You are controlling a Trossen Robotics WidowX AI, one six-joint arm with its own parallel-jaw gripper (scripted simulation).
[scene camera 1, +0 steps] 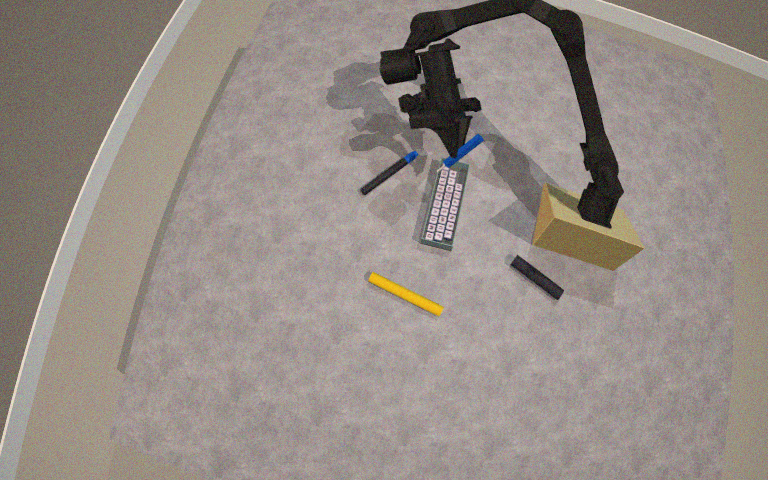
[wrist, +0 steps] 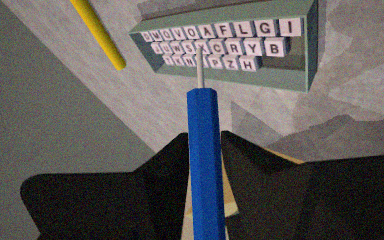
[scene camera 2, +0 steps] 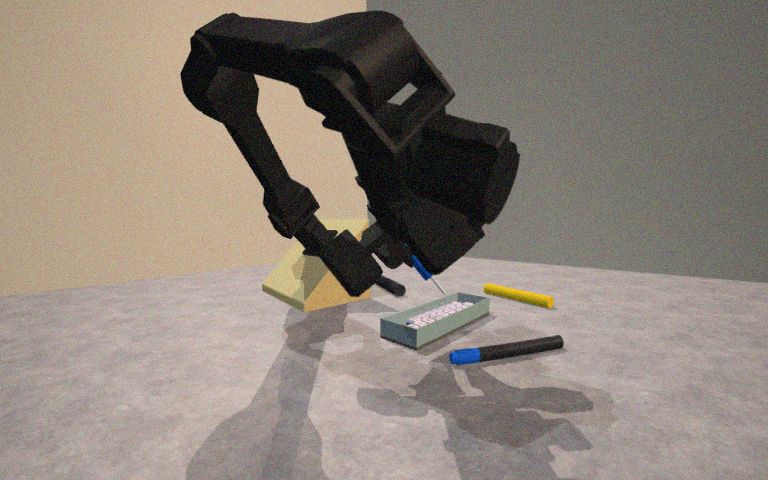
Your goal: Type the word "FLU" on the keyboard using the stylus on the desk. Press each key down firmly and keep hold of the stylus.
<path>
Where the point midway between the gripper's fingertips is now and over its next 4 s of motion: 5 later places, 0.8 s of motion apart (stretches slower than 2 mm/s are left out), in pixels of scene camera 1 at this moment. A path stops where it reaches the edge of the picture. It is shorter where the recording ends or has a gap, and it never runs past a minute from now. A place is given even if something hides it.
My gripper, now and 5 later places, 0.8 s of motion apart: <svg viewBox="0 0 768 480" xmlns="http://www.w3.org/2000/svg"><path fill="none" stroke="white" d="M456 156L448 162L444 171L443 173L443 175L445 173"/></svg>
</path>
